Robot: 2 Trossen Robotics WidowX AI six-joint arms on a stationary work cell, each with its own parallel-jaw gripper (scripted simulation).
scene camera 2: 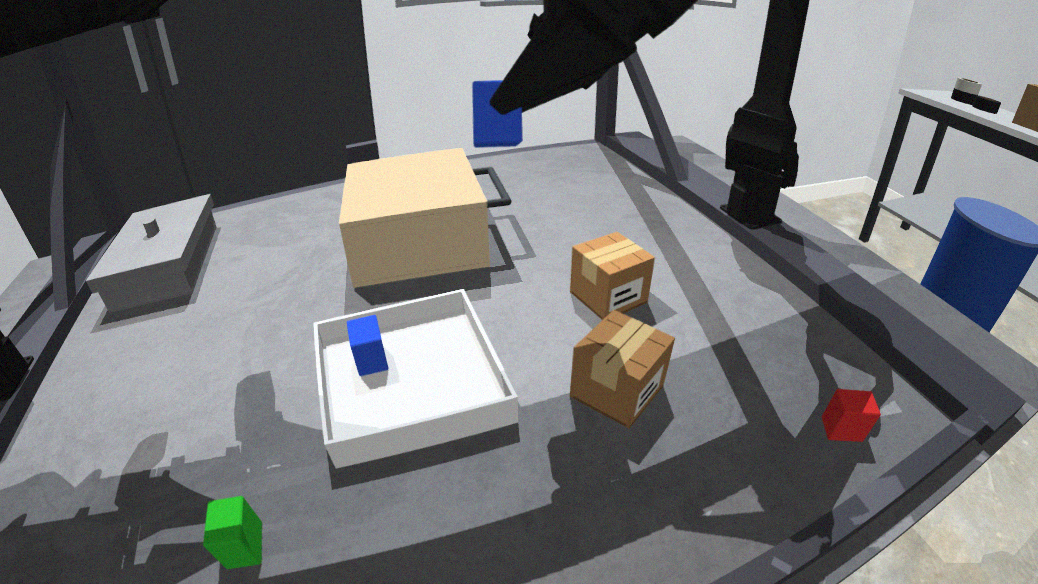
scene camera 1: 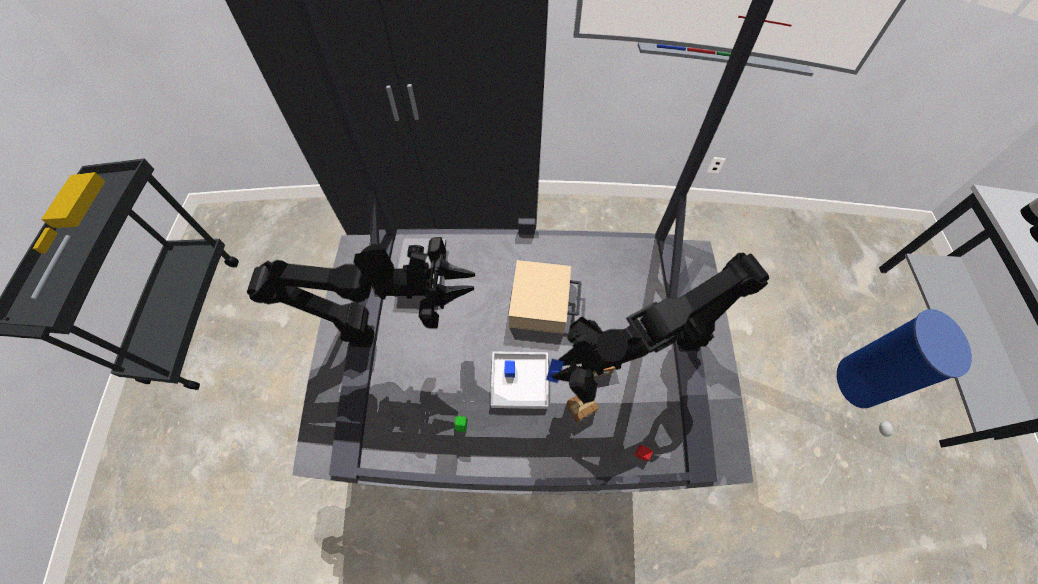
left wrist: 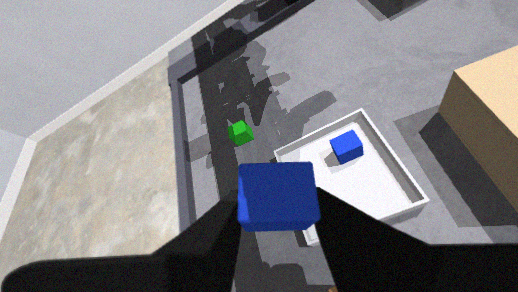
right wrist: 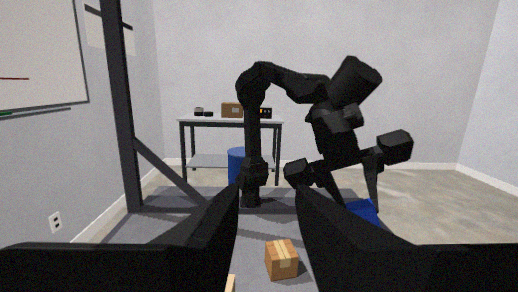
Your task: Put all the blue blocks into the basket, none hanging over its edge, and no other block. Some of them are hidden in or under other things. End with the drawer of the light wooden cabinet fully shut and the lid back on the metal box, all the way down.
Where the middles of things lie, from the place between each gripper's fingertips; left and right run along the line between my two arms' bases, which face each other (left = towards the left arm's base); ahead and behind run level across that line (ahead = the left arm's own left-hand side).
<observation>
Now: the white basket (scene camera 2: 440, 359) 23 cm below my left hand, 10 cm to the right of it and 4 cm behind it. Round my left hand: light wooden cabinet (scene camera 2: 411, 216): 27 cm behind, 21 cm below, 4 cm to the right.
Right now the white basket is 11 cm ahead of my right hand (scene camera 1: 474, 281), 13 cm to the left of it and 33 cm below it. Also, from my right hand: light wooden cabinet: 12 cm behind, 19 cm to the left, 30 cm below.
</observation>
